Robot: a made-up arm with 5 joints.
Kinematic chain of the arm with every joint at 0, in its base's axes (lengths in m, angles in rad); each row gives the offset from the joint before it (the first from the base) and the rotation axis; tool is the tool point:
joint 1: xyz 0 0 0.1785 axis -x
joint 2: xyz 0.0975 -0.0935 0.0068 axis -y
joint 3: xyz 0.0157 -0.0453 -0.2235 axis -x
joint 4: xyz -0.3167 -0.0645 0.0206 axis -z
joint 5: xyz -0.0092 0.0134 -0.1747 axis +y
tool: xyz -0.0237 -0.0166 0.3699
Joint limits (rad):
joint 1: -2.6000..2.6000
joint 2: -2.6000..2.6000
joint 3: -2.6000..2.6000
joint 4: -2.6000..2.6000
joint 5: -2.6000..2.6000
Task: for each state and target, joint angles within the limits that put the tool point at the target. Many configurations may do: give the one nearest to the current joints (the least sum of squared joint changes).
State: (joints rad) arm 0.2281 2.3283 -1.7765 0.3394 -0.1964
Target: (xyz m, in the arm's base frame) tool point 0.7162 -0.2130 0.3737
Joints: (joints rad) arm 0.5196 2.6000 -1.6785 -0.2923 -0.5074
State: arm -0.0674 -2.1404 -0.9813 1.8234 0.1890
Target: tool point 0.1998 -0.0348 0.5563
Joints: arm 0.6370 -2.0938 -0.7558 1.7070 -0.1879
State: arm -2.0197 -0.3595 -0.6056 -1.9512 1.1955
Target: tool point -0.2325 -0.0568 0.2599
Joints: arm -1.9957 -0.3083 -0.5873 -1.6306 1.2624
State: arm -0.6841 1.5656 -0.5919 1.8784 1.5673
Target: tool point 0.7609 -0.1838 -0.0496
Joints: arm -0.6346 1.7820 -0.9433 1.3316 1.5499
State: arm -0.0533 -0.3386 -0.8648 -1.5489 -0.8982
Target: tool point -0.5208 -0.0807 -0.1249
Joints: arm -0.2779 -0.7797 -1.5059 -1.7221 -1.0913
